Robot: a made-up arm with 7 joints. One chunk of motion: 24 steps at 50 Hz.
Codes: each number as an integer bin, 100 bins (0 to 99) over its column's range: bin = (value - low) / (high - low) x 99, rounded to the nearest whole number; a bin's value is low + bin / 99 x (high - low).
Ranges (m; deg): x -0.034..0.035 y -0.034..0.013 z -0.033..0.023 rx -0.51..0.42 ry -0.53..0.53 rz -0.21..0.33
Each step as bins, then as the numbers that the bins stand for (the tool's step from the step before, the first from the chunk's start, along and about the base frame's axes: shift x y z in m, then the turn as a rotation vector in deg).
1 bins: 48 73 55 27 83 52
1 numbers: -0.00055 0.00066 -0.00189 -0.256 0.359 0.074
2 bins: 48 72 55 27 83 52
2 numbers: -0.00055 0.00018 -0.00189 -0.256 0.359 0.074
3 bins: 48 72 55 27 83 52
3 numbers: -0.00055 0.00018 -0.00189 -0.256 0.359 0.074
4 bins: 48 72 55 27 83 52
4 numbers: -0.00055 0.00018 -0.00189 -0.256 0.359 0.074
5 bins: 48 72 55 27 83 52
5 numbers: -0.00055 0.00018 -0.00189 -0.256 0.359 0.074
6 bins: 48 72 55 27 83 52
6 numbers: -0.00055 0.00018 -0.00189 -0.256 0.359 0.074
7 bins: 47 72 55 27 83 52
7 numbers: -0.00124 0.00018 -0.00189 -0.256 0.359 0.074
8 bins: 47 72 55 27 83 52
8 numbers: -0.00124 0.00018 -0.00189 -0.256 0.359 0.074
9 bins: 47 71 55 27 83 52
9 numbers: -0.00124 -0.00029 -0.00189 -0.256 0.359 0.074
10 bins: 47 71 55 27 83 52
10 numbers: -0.00124 -0.00029 -0.00189 -0.256 0.359 0.074
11 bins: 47 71 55 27 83 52
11 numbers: -0.00124 -0.00029 -0.00189 -0.256 0.359 0.074
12 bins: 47 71 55 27 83 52
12 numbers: -0.00124 -0.00029 -0.00189 -0.256 0.359 0.074
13 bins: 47 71 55 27 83 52
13 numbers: -0.00124 -0.00029 -0.00189 -0.256 0.359 0.074
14 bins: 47 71 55 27 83 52
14 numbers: -0.00124 -0.00029 -0.00189 -0.256 0.359 0.074
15 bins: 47 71 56 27 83 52
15 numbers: -0.00124 -0.00029 -0.00132 -0.256 0.359 0.074
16 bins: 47 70 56 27 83 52
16 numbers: -0.00124 -0.00077 -0.00132 -0.256 0.359 0.074
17 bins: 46 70 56 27 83 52
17 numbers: -0.00194 -0.00077 -0.00132 -0.256 0.359 0.074
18 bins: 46 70 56 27 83 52
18 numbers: -0.00194 -0.00077 -0.00132 -0.256 0.359 0.074
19 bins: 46 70 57 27 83 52
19 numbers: -0.00194 -0.00077 -0.00076 -0.256 0.359 0.074
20 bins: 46 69 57 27 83 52
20 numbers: -0.00194 -0.00124 -0.00076 -0.256 0.359 0.074
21 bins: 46 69 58 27 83 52
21 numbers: -0.00194 -0.00124 -0.00019 -0.256 0.359 0.074
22 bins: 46 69 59 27 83 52
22 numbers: -0.00194 -0.00124 0.00037 -0.256 0.359 0.074
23 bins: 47 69 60 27 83 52
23 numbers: -0.00124 -0.00124 0.00094 -0.256 0.359 0.074
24 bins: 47 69 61 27 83 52
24 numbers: -0.00124 -0.00124 0.00151 -0.256 0.359 0.074
